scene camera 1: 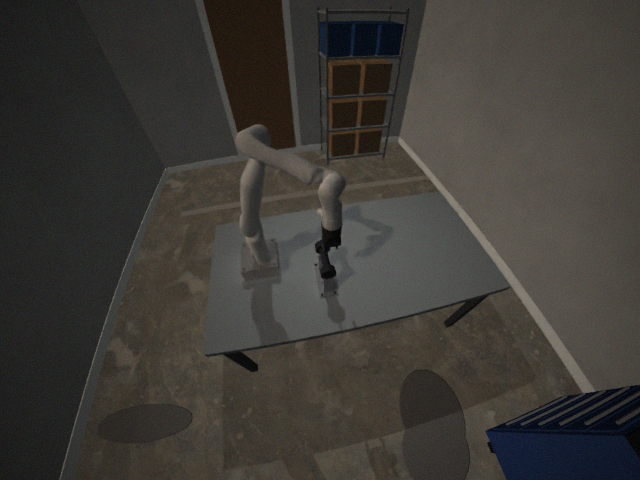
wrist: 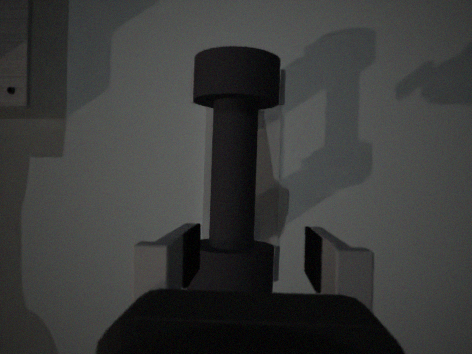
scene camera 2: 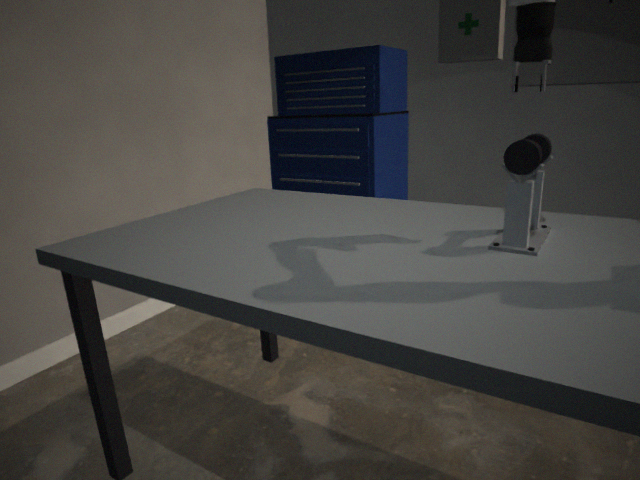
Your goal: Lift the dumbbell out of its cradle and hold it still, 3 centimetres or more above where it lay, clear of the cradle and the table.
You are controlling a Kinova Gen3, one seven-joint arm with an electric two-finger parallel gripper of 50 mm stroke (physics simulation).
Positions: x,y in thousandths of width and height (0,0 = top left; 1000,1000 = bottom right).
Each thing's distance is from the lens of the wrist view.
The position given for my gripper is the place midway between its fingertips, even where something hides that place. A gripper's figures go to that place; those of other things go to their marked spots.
my gripper (wrist: 535,699): 0.19 m
black dumbbell (wrist: 503,230): 0.29 m
grey cradle (wrist: 571,340): 0.51 m
The marked spots on the grey cradle and the black dumbbell are 0.23 m apart.
